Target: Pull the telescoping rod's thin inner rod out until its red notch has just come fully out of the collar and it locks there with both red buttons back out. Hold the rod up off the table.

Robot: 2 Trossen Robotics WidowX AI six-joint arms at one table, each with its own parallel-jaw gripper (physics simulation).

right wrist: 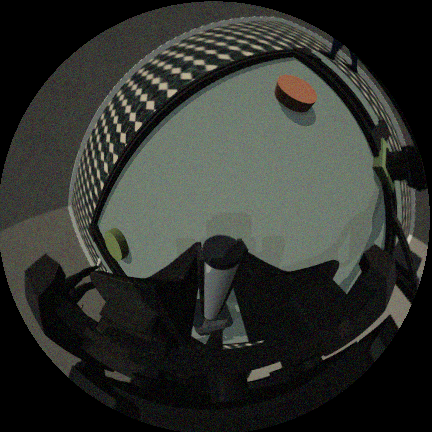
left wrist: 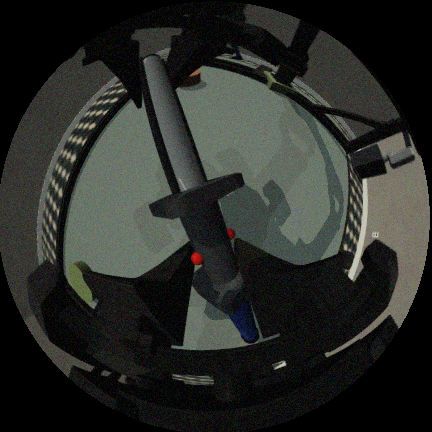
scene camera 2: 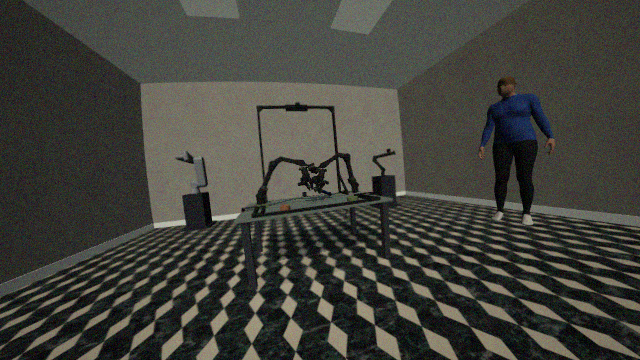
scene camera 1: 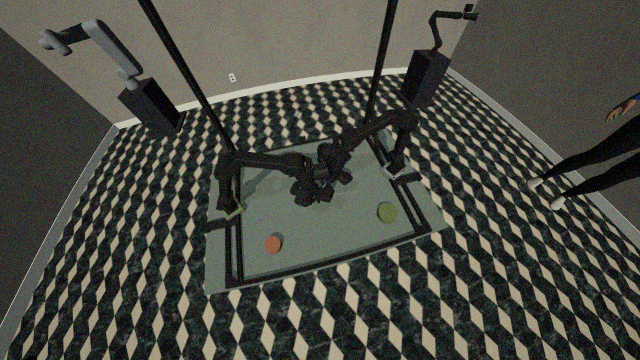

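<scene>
The telescoping rod is held tilted above the table, its grey inner rod (left wrist: 176, 135) (right wrist: 218, 290) running out of a dark flanged collar (left wrist: 207, 227). Two red buttons (left wrist: 197, 258) (left wrist: 230, 233) stick out on opposite sides of the collar. A blue part (left wrist: 244, 322) shows at the other end. I see no red notch. My left gripper (left wrist: 213, 244) is shut on the collar, its fingertips close by the buttons. My right gripper (right wrist: 212, 246) is shut on the inner rod near its dark end cap. In the scene views the arms hide the rod almost wholly.
An orange disc (scene camera 1: 272, 244) (scene camera 2: 285, 207) (right wrist: 296, 93) and a green disc (scene camera 1: 387, 212) (scene camera 2: 351, 198) (right wrist: 116, 244) lie on the table (scene camera 1: 320, 240). Dark rails run along the table edges. Frame posts stand behind the arms. A person (scene camera 2: 515, 120) stands at the right.
</scene>
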